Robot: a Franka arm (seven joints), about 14 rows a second.
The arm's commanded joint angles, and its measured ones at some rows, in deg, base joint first. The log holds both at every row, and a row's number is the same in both.
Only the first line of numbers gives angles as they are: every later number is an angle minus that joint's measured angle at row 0.
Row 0, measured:
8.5, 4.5, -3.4, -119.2, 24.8, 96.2, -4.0
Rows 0 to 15, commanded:
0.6, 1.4, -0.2, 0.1, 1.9, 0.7, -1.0
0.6, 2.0, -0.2, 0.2, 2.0, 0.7, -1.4
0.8, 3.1, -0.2, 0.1, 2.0, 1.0, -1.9
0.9, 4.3, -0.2, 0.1, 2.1, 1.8, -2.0
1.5, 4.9, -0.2, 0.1, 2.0, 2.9, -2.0
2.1, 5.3, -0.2, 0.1, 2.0, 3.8, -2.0
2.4, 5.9, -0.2, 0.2, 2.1, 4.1, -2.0
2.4, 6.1, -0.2, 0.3, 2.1, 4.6, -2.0
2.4, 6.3, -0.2, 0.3, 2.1, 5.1, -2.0
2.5, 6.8, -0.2, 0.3, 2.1, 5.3, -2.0
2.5, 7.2, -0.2, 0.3, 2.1, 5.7, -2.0
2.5, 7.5, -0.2, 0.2, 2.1, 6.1, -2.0
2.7, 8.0, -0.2, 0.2, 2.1, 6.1, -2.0
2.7, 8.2, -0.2, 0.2, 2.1, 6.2, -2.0
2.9, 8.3, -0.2, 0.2, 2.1, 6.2, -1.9
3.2, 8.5, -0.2, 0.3, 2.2, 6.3, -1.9
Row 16, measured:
2.2, 7.9, 0.2, 0.0, 0.9, 5.7, -1.1
